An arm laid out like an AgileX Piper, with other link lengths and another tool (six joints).
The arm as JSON. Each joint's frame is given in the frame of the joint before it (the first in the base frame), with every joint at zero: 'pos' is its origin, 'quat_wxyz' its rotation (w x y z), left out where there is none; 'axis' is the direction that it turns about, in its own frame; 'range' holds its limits. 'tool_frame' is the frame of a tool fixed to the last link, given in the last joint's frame.
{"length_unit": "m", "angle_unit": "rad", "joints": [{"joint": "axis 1", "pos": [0.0, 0.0, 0.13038], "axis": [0.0, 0.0, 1.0], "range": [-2.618, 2.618]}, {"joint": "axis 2", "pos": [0.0, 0.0, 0.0], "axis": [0.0, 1.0, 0.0], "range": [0.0, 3.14]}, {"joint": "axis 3", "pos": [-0.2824, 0.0, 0.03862], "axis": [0.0, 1.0, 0.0], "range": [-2.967, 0.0]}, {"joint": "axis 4", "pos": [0.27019, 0.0, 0.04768], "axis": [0.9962, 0.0, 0.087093], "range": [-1.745, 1.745]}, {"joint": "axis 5", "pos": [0.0, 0.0, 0.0], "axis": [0.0, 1.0, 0.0], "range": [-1.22, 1.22]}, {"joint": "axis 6", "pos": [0.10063, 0.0, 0.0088], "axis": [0.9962, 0.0, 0.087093], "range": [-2.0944, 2.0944]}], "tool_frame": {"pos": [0.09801, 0.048, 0.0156], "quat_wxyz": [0.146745, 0.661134, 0.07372, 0.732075]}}
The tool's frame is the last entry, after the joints.
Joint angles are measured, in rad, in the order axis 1, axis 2, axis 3, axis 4, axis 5, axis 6. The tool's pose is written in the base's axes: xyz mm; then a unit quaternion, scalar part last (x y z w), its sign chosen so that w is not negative. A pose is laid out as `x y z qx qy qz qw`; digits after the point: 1 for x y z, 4 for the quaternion.
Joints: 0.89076, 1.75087, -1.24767, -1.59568, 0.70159, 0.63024
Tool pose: 392.2 319.6 212.8 0.5119 0.5840 0.4807 0.4073
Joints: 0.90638, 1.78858, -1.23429, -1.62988, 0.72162, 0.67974
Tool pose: 390.6 324.9 194.1 0.5109 0.5889 0.4733 0.4102
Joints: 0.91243, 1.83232, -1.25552, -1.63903, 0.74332, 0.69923
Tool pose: 395.1 330.0 183.2 0.5136 0.5875 0.4671 0.4157
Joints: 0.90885, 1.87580, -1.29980, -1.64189, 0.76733, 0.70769
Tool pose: 405.4 333.9 180.4 0.5188 0.5780 0.4651 0.4247
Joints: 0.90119, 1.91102, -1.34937, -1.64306, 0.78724, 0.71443
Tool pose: 416.8 336.9 183.1 0.5251 0.5645 0.4674 0.4326
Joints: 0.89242, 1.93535, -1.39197, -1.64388, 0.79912, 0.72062
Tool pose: 426.7 338.9 188.0 0.5308 0.5514 0.4720 0.4375
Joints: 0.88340, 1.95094, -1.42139, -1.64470, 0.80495, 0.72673
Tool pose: 434.3 339.3 191.9 0.5356 0.5413 0.4757 0.4402
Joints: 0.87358, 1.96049, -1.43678, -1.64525, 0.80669, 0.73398
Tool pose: 440.0 337.6 193.2 0.5404 0.5343 0.4770 0.4416
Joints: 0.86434, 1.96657, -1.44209, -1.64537, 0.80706, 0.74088
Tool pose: 444.0 334.8 192.2 0.5448 0.5299 0.4759 0.4425
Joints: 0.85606, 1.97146, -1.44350, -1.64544, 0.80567, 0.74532
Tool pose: 447.1 332.0 190.2 0.5481 0.5279 0.4739 0.4432
